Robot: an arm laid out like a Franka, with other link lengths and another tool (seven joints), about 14 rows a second.
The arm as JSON. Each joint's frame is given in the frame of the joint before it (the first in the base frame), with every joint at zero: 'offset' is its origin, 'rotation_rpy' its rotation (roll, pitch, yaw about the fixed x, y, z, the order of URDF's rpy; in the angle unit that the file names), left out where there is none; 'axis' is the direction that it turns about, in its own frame. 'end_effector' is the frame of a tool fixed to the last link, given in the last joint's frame.
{
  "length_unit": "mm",
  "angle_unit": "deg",
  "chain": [
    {
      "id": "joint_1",
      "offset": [
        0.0,
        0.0,
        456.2
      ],
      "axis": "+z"
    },
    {
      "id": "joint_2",
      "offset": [
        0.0,
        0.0,
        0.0
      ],
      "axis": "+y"
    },
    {
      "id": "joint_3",
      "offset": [
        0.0,
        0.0,
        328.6
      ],
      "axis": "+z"
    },
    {
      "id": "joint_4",
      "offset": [
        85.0,
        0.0,
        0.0
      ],
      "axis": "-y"
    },
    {
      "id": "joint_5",
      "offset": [
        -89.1,
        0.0,
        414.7
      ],
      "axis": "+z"
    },
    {
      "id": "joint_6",
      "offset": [
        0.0,
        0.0,
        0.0
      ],
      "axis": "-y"
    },
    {
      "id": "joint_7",
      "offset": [
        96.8,
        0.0,
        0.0
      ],
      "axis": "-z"
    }
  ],
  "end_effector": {
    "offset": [
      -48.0,
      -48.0,
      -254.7
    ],
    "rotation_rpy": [
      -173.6,
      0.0,
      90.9
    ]
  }
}
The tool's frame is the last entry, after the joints.
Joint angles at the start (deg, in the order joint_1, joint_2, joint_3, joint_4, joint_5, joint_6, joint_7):
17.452, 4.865, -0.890, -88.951, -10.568, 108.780, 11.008
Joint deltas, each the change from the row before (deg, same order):
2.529, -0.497, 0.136, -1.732, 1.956, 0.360, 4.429
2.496, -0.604, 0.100, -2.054, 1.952, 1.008, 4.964
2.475, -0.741, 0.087, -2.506, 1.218, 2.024, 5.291
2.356, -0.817, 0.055, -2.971, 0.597, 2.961, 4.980
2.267, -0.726, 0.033, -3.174, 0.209, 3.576, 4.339
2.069, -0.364, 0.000, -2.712, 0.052, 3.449, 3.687
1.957, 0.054, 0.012, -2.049, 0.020, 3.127, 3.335
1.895, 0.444, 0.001, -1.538, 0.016, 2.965, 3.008
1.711, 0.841, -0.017, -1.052, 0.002, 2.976, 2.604
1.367, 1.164, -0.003, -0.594, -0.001, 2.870, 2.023
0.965, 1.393, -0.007, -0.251, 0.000, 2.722, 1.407
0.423, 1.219, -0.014, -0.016, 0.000, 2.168, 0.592
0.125, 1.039, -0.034, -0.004, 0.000, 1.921, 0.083
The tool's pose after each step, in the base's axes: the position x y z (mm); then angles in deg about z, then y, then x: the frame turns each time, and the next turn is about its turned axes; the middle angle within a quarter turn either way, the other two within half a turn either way. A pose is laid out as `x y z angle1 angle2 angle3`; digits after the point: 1 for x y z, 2 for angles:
617.0 144.1 599.4 95.85 4.89 170.69
598.8 181.3 585.7 93.64 1.80 171.39
581.6 215.9 572.2 91.15 -0.82 171.55
566.2 246.7 557.6 88.92 -3.04 171.27
552.4 274.7 541.7 87.33 -4.98 170.73
540.5 299.6 526.3 86.18 -6.69 170.25
529.9 323.5 512.1 85.26 -8.30 169.90
520.3 347.2 498.3 84.56 -9.85 169.65
513.2 369.7 484.9 84.09 -11.37 169.35
509.3 389.8 472.1 83.85 -12.78 169.00
508.7 406.2 459.8 83.79 -14.02 168.59
511.4 416.2 450.4 83.94 -14.90 168.11
515.9 422.1 442.6 84.24 -15.59 167.53

